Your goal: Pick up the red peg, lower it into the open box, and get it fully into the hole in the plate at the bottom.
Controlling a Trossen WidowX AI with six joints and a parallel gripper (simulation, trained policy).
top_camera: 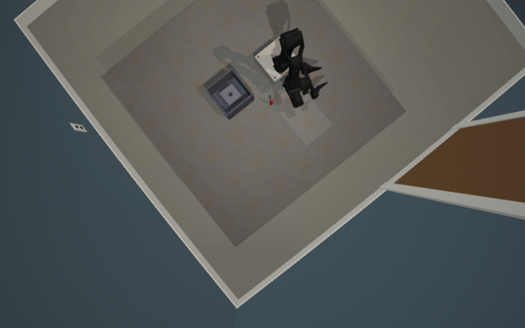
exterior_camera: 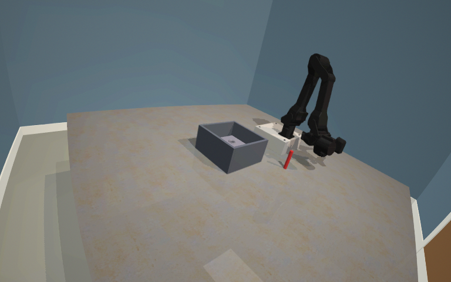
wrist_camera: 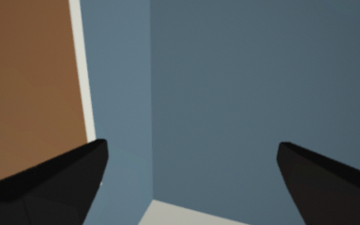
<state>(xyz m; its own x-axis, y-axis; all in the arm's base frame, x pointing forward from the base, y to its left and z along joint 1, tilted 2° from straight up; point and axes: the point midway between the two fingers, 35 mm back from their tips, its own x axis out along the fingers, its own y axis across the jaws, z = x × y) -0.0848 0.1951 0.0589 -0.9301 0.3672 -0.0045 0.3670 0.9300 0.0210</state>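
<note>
The red peg is 28 cm ahead of my gripper tip, 10 cm to the right of it and 10 cm below it. Round my gripper tip: light plate: 43 cm ahead, 29 cm to the right, 9 cm below; then grey box: 43 cm ahead, 29 cm to the right, 11 cm below.
</note>
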